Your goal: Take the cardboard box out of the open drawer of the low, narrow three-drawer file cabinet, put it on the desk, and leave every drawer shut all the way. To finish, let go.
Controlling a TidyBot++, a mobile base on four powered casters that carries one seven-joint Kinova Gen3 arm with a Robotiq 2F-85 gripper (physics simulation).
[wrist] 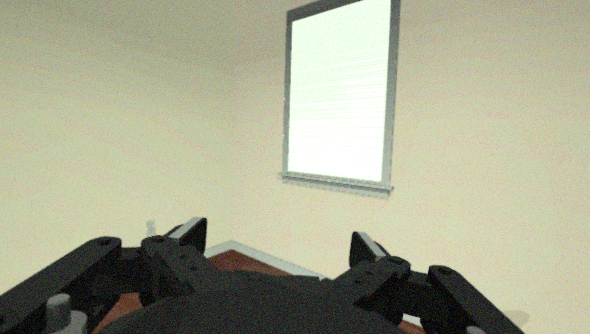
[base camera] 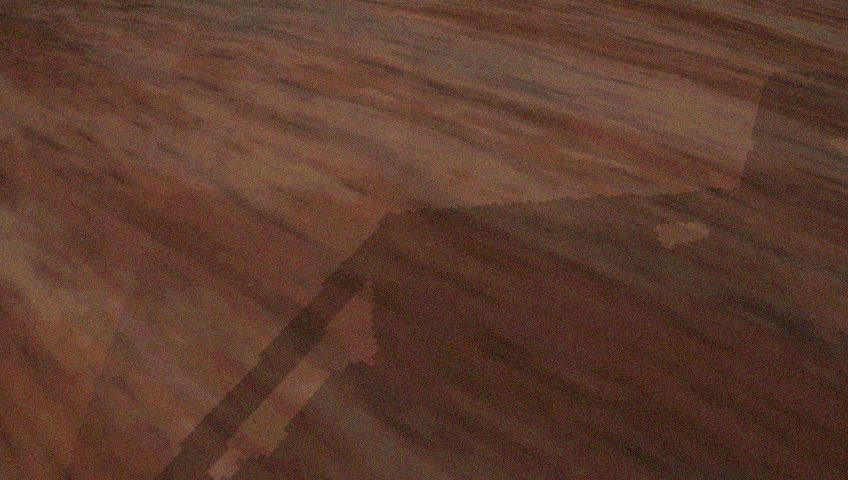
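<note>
My gripper (wrist: 279, 240) is open in the wrist view, its two black fingers wide apart at the bottom, with no object between them. It points toward a room corner. The file cabinet, its drawers, the cardboard box and the desk do not show in the base camera view or in the wrist view.
The base camera view shows the brown wooden floor (base camera: 267, 148) with a dark shadow across its lower right. In the wrist view a bright window (wrist: 337, 100) is set in the cream wall (wrist: 490, 125). A pale baseboard (wrist: 270, 257) meets the floor at the corner.
</note>
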